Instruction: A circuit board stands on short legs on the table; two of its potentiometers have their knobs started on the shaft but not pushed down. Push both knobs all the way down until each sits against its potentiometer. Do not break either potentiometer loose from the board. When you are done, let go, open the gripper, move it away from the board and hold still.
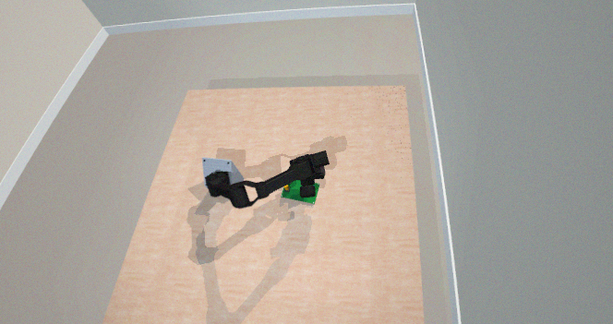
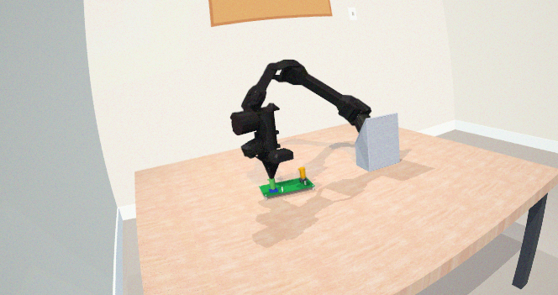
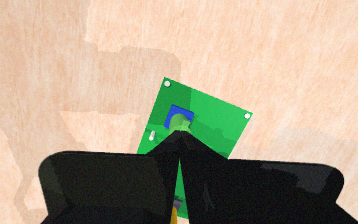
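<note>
Right now the green knob is 10 mm below my gripper tip.
</note>
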